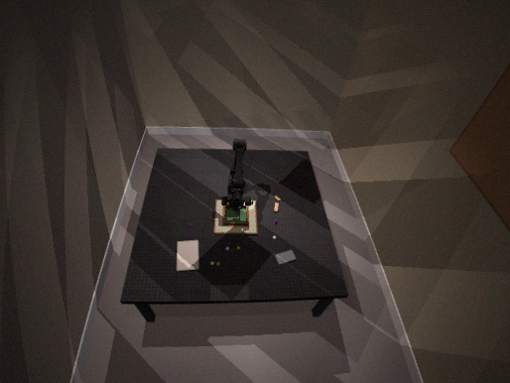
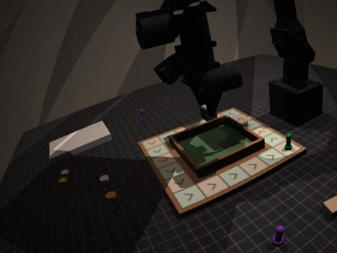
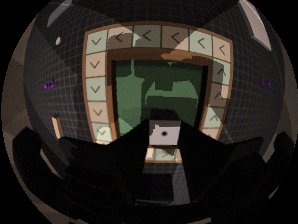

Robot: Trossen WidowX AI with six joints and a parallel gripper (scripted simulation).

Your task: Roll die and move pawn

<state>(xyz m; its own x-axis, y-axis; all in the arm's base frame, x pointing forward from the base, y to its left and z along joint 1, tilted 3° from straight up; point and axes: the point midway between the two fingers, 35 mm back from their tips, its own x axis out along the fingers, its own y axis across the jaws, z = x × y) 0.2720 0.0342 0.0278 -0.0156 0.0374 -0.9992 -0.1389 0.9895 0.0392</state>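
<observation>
My gripper tip is 130 mm past the green pawn, 100 mm to the right of it and 60 mm above it. Also, from my gripper tip: die: right at my gripper tip; then tan block: 120 mm behind, 280 mm to the left, 80 mm below; then green-floored tray: 80 mm below.
</observation>
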